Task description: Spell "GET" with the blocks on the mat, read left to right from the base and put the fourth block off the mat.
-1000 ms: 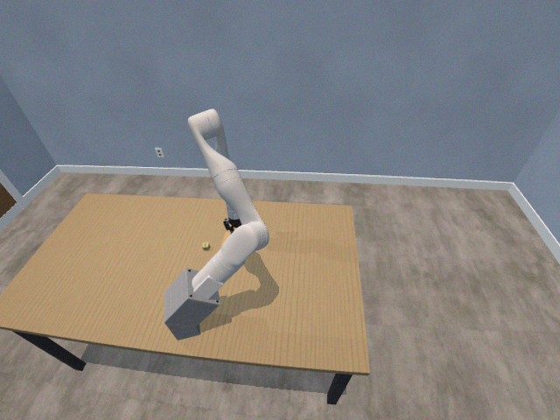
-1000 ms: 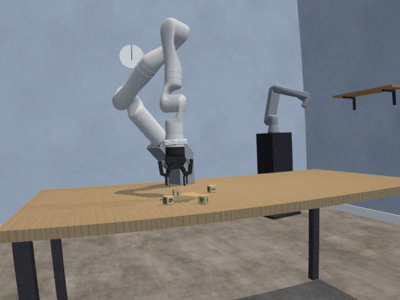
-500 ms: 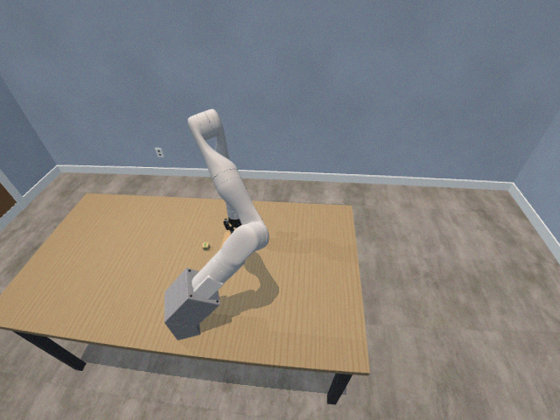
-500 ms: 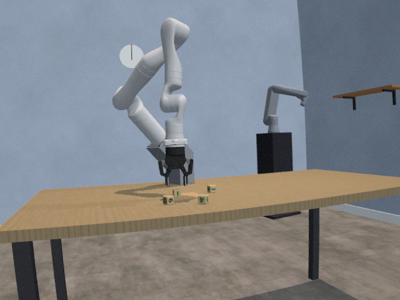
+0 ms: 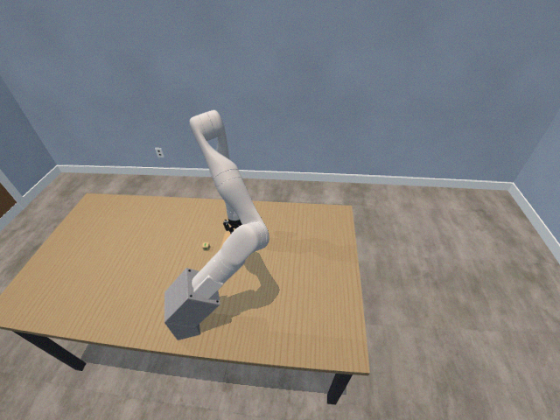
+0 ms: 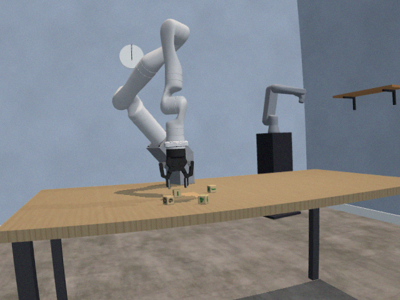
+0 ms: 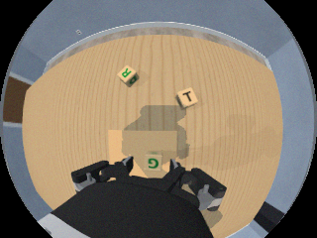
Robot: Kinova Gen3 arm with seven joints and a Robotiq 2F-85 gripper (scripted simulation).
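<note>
My hand is 3 cm above the G block. Round my hand: T block 10 cm ahead, 8 cm to the right, 4 cm below; then mat 1 cm behind, 3 cm to the left, 5 cm below.
</note>
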